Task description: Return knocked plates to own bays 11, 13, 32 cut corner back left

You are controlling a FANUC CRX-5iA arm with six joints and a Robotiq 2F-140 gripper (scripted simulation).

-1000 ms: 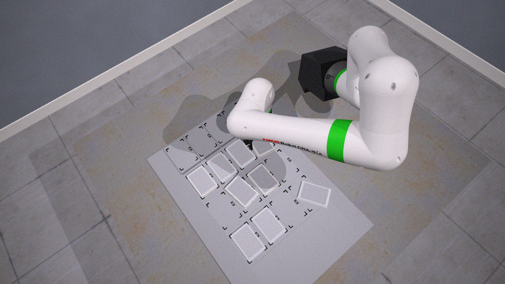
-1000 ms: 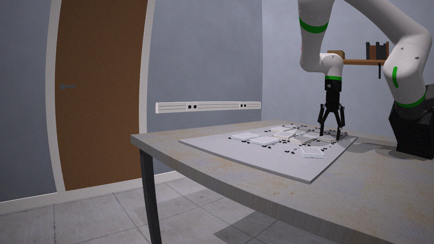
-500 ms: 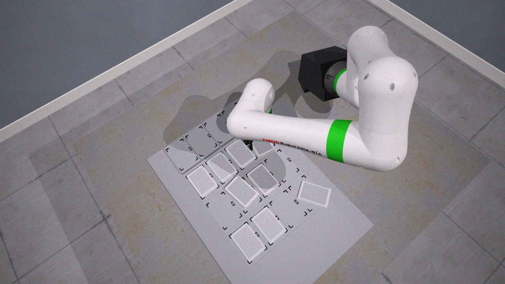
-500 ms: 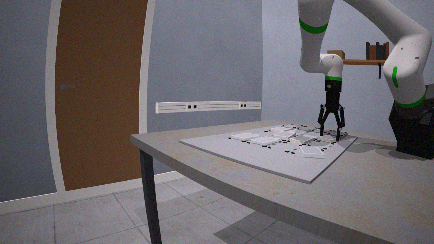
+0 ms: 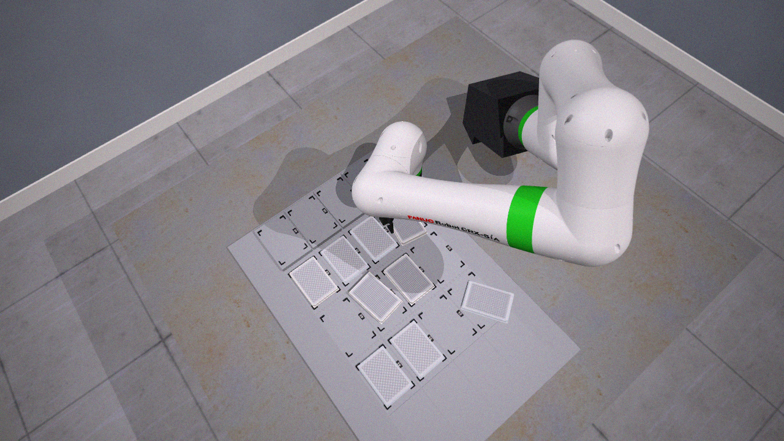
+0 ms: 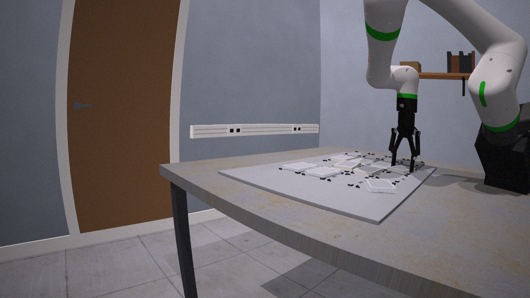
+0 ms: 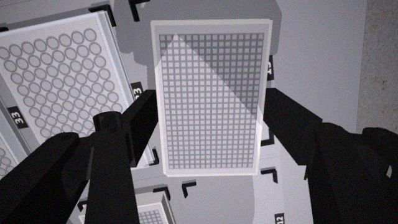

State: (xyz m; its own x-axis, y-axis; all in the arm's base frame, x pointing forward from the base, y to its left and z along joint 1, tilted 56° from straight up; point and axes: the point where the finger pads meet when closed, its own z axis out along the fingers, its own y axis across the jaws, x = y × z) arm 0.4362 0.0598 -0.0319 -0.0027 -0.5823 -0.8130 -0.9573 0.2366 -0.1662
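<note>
The plate lies 20 mm below my hand.
</note>
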